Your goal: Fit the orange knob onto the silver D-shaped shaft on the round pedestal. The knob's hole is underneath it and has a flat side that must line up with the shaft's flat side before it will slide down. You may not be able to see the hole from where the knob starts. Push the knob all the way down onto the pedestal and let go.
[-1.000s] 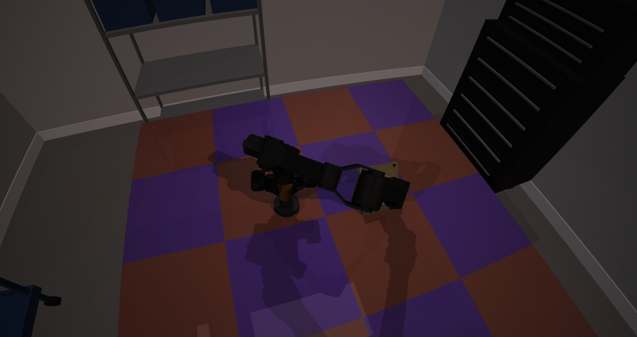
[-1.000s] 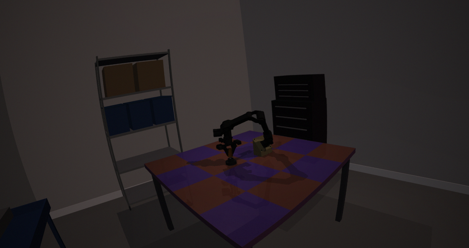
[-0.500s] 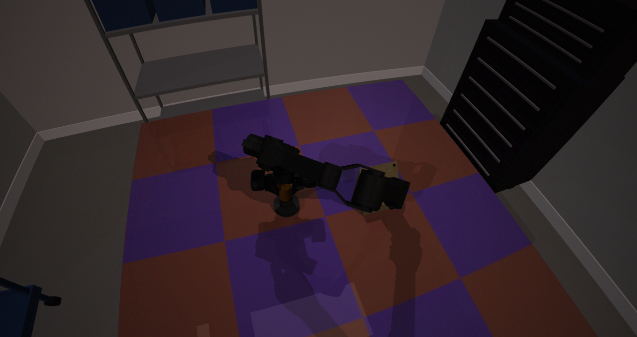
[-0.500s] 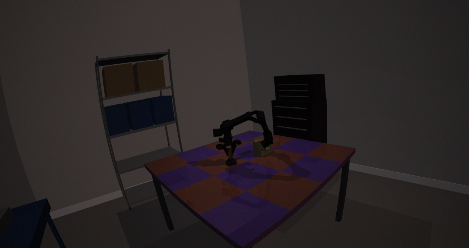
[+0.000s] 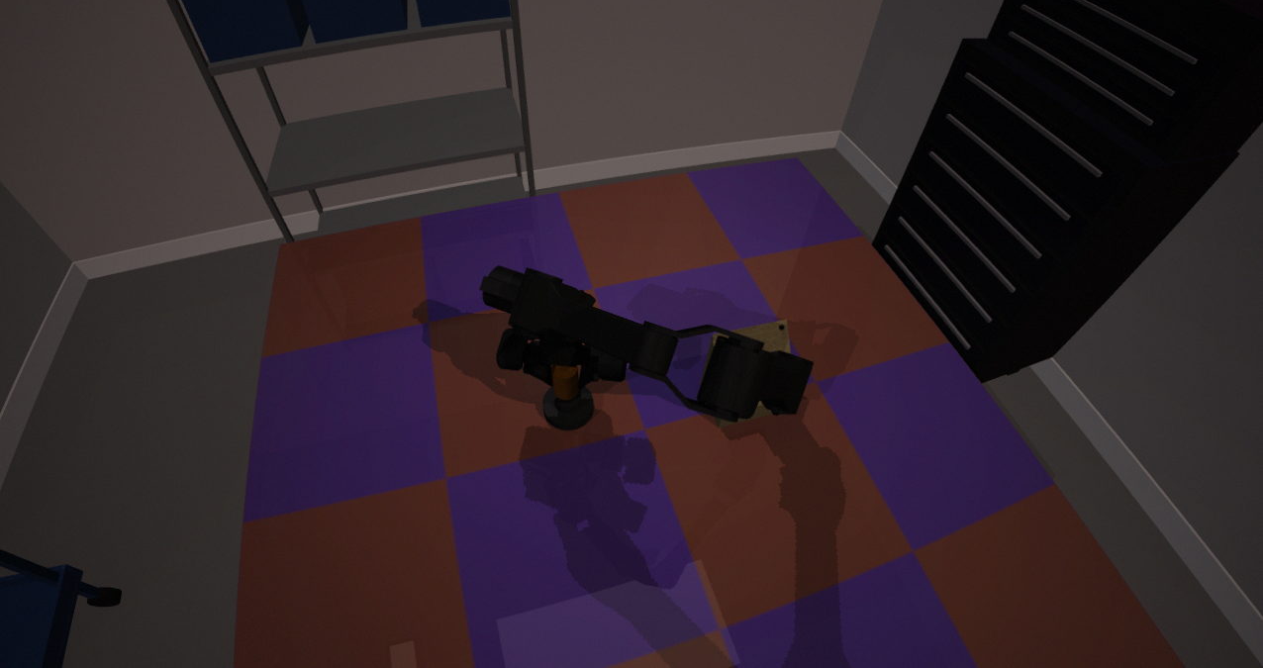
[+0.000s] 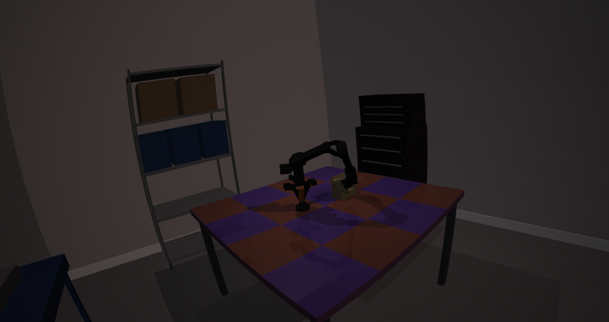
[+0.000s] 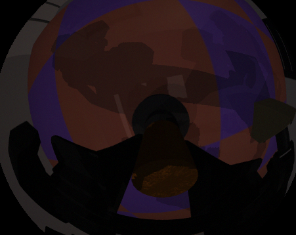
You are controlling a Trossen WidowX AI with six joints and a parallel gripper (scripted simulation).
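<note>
Right now my gripper tip is 3 cm below the orange knob. Round my gripper tip: dark round pedestal (4 cm below).
</note>
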